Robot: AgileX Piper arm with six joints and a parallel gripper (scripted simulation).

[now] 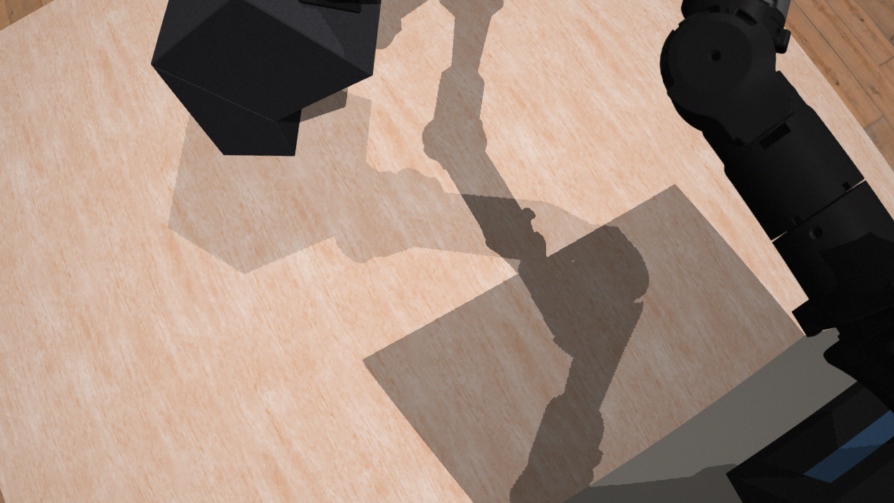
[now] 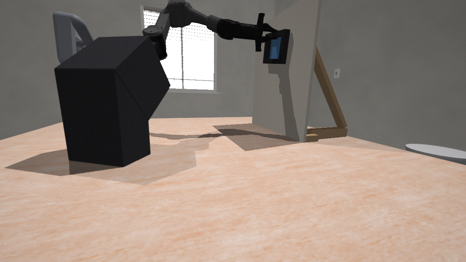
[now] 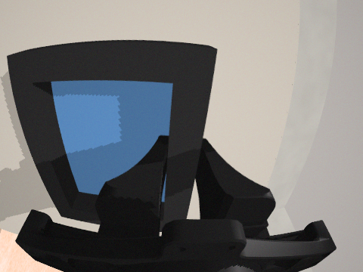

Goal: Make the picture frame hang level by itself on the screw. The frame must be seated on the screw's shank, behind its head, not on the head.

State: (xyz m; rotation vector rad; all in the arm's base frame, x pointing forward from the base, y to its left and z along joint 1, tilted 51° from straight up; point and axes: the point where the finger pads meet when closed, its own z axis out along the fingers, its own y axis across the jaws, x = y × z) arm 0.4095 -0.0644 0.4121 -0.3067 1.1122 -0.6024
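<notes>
My hand is 50 mm above the picture frame and 10 mm short of it. From my hand the other things lie so: grey wall panel: 170 mm below, 20 mm ahead, 10 mm to the left.
</notes>
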